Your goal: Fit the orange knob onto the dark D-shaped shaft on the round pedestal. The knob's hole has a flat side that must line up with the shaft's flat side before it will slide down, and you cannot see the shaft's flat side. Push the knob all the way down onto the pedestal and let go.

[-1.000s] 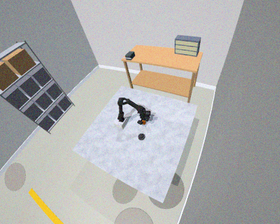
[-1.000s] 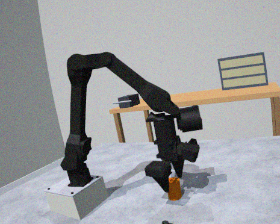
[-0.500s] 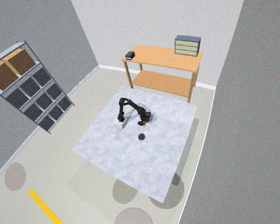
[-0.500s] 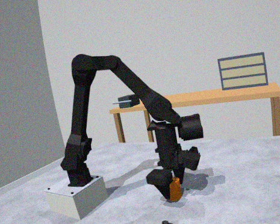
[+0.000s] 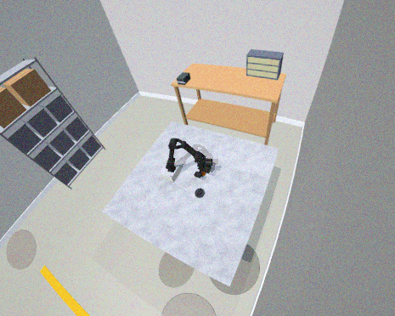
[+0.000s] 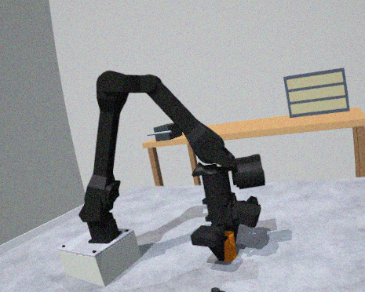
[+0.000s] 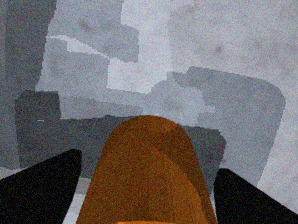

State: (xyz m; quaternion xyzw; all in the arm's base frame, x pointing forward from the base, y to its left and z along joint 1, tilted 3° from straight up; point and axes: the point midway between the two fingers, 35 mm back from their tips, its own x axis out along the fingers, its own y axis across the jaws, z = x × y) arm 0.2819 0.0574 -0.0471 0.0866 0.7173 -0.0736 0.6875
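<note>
My gripper tip is 200 mm to the left of the round dark pedestal, 30 mm short of it and 20 mm below it. The rest, counted from my gripper tip: orange knob (20 mm above).
</note>
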